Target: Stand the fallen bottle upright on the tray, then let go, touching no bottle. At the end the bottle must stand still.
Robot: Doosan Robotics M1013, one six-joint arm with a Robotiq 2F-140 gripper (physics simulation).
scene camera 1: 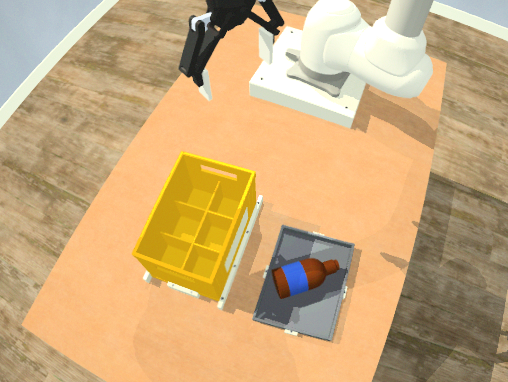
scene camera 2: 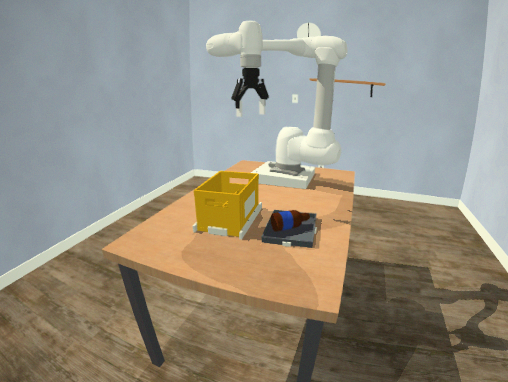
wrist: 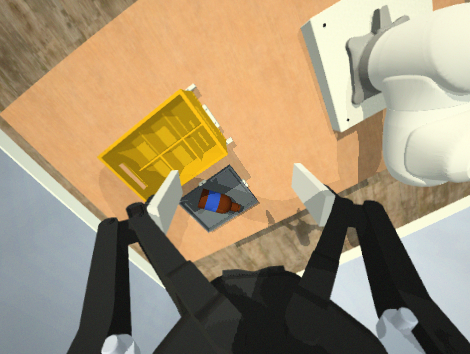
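Where they show: gripper, between the fingertips: [scene camera 1: 236, 76] [scene camera 2: 251, 115] [wrist: 237, 178]; arm's base, origin of its link: [scene camera 1: 321, 70] [scene camera 2: 287, 170] [wrist: 376, 63].
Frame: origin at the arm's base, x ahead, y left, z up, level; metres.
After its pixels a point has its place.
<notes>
A brown bottle with a blue label [scene camera 1: 298, 278] @(x 0.646, y 0.238, z 0.026 m) [scene camera 2: 286, 220] @(x 0.669, y 0.247, z 0.007 m) [wrist: 214, 201] @(x 0.625, y 0.216, z 0.021 m) lies on its side in the grey tray [scene camera 1: 306, 334] @(x 0.743, y 0.317, z -0.027 m) [scene camera 2: 289, 242] @(x 0.751, y 0.293, z -0.036 m) [wrist: 209, 230] @(x 0.722, y 0.368, z -0.031 m). In scene camera 1 its neck points right and its base is near the tray's left wall. My gripper [scene camera 1: 237, 69] @(x 0.480, y -0.002, z 0.382 m) [scene camera 2: 250, 110] @(x 0.480, y -0.002, z 0.382 m) [wrist: 237, 178] @(x 0.480, y -0.002, z 0.382 m) is open and empty. It hangs pointing down, high above the table and well away from the bottle, toward the arm's base.
A yellow crate [scene camera 1: 175, 274] @(x 0.785, y 0.005, z 0.067 m) [scene camera 2: 220, 215] @(x 0.785, y 0.022, z 0.030 m) [wrist: 145, 132] @(x 0.710, y -0.086, z 0.014 m) with empty compartments stands beside the tray, between white rails on the wooden table [scene camera 1: 320, 175] @(x 0.333, y 0.152, z -0.052 m) [scene camera 2: 220, 265] @(x 0.968, y 0.135, z -0.052 m) [wrist: 260, 90] @(x 0.338, y -0.057, z -0.052 m). The arm's white base plate [scene camera 1: 305, 107] @(x 0.152, y 0.015, z -0.025 m) [scene camera 2: 285, 179] @(x 0.149, y 0.042, z -0.008 m) [wrist: 325, 75] @(x 0.156, y -0.025, z 0.001 m) is at the table's far end.
</notes>
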